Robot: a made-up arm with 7 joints.
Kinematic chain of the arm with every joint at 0, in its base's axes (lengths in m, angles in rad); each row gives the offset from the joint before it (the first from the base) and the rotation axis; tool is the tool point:
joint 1: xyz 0 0 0.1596 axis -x
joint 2: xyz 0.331 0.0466 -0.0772 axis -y
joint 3: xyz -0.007 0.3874 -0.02 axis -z
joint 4: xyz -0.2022 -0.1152 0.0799 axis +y
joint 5: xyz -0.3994 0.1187 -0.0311 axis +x
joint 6: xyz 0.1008 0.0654 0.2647 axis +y
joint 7: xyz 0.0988 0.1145 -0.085 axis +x
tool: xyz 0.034 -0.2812 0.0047
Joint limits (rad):
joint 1: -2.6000..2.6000
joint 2: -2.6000..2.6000
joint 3: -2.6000..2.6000
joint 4: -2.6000..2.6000
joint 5: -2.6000..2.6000
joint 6: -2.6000..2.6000
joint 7: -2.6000..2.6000
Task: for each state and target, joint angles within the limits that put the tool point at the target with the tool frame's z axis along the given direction. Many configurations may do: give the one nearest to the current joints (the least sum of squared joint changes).
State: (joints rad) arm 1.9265 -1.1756 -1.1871 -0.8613 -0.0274 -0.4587 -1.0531
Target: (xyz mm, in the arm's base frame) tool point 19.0 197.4 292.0 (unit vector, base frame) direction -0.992 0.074 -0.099
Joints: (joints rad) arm 2.0334 -0.4163 -1.4870 -0.8859 -0.5121 -0.6620 -1.1557
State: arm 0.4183 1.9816 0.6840 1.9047 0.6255 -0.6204 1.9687
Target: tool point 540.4 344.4 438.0 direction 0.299 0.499 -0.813
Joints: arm -0.4648 1.8961 0.6436 2.2980 0.7015 -1.3042 2.1739
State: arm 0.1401 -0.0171 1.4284 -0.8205 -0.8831 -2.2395 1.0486
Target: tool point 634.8 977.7 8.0 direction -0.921 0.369 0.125
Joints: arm 0.3807 0.0196 1.3262 -0.6144 -0.7151 -2.0852 1.2679
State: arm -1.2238 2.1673 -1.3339 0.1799 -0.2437 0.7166 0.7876
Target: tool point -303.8 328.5 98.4 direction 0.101 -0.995 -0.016
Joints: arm -1.5170 1.6293 -1.3974 0.9505 0.0141 1.5487 1.3814
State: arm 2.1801 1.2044 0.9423 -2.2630 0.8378 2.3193 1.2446
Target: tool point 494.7 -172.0 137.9 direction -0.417 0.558 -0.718
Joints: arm 1.5929 0.9820 0.6227 -2.4570 1.5026 2.4730 0.3380
